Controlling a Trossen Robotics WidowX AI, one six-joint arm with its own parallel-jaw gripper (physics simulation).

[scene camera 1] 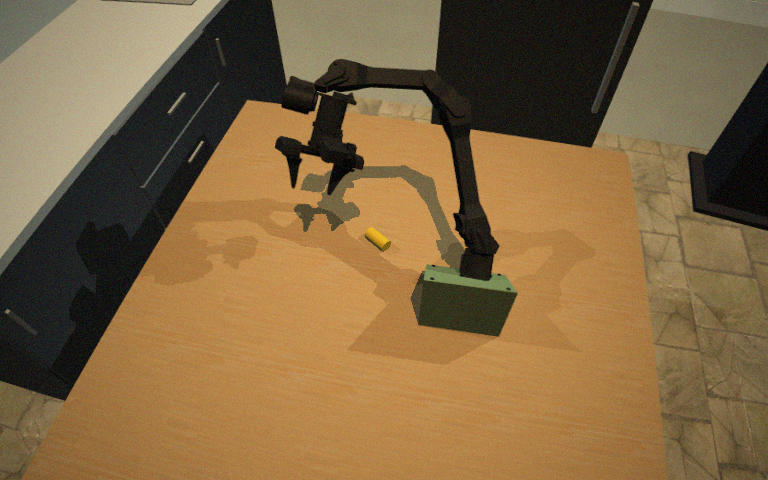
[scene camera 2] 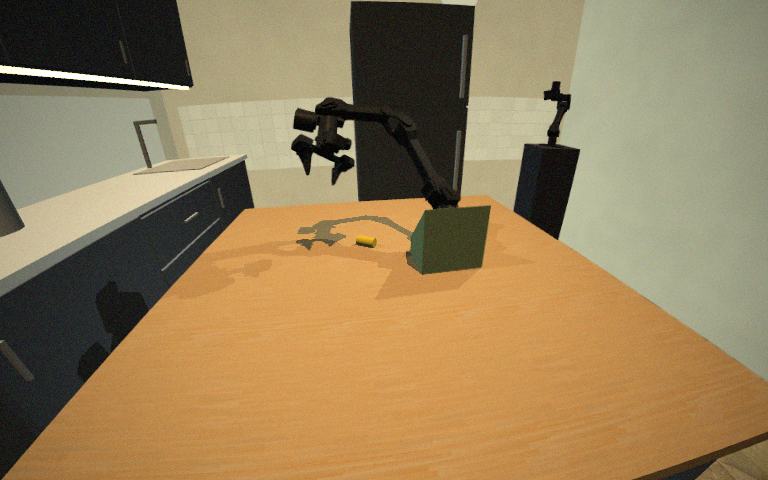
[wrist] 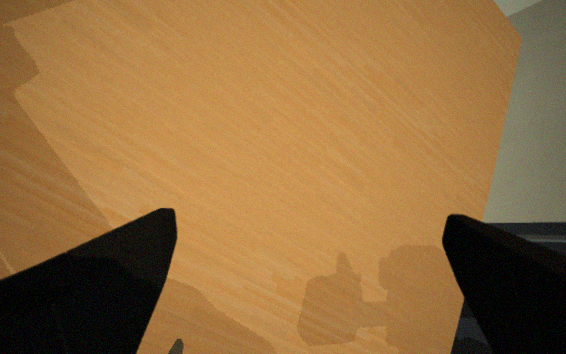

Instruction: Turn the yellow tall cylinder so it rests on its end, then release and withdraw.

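The yellow cylinder (scene camera 1: 377,239) (scene camera 2: 365,241) lies on its side on the wooden table, between the arm's shadow and the green base block. It does not show in the wrist view. My gripper (scene camera 1: 311,190) (scene camera 2: 320,178) (wrist: 311,225) is open with its fingers wide apart and nothing between them. It hangs high above the table, pointing down, to the left of the cylinder in both scene views.
The green block (scene camera 1: 465,305) (scene camera 2: 453,240) under the arm's base stands to the right of the cylinder. A kitchen counter (scene camera 1: 84,96) (scene camera 2: 113,209) with dark drawers runs along the table's left side. A dark cabinet (scene camera 1: 526,62) (scene camera 2: 410,84) stands behind the table (scene camera 1: 339,396) (scene camera 2: 368,367).
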